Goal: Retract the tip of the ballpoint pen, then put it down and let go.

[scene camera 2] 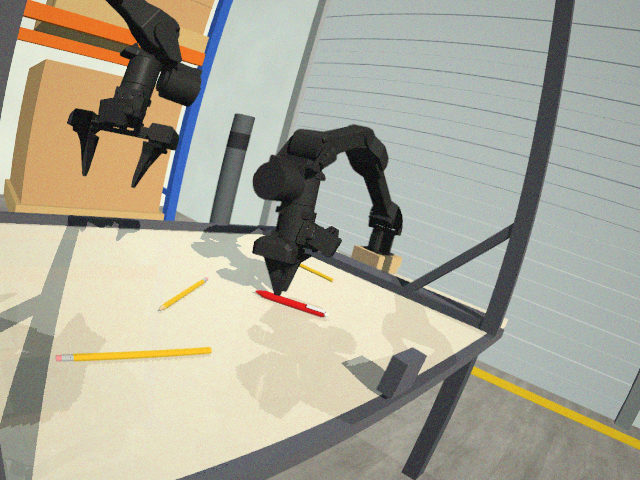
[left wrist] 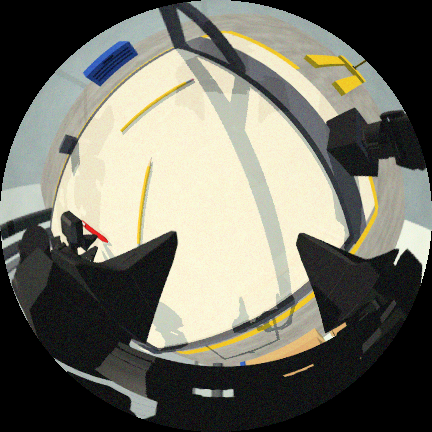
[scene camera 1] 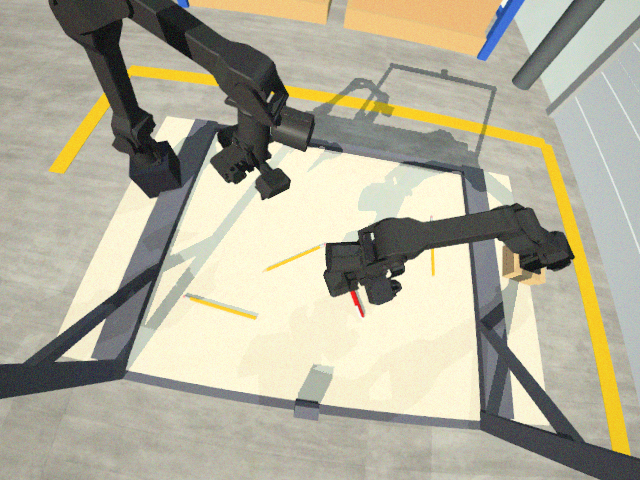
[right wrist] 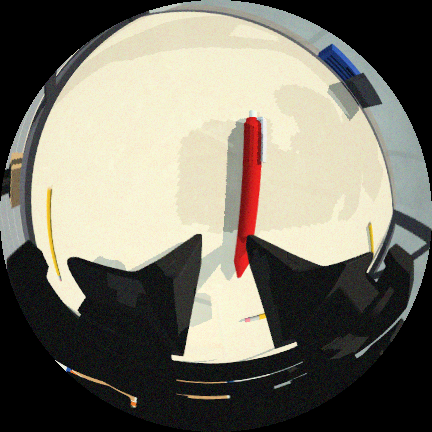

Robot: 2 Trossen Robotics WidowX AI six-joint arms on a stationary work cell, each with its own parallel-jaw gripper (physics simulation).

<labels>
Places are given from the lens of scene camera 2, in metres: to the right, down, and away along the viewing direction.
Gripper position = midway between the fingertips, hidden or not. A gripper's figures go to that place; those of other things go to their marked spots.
my left gripper (scene camera 2: 107,181): -0.33, -0.09, 0.57
my right gripper (scene camera 2: 280,293): -0.07, 0.09, 0.72
tan block (scene camera 2: 387,263): 0.18, 0.06, 1.13
grey block (scene camera 2: 403,368): 0.09, 0.14, 0.44
dark frame (scene camera 2: 298,448): -0.02, 0.19, 0.33
The marked spots on the dark frame and the tan block are 0.83 m apart.
</labels>
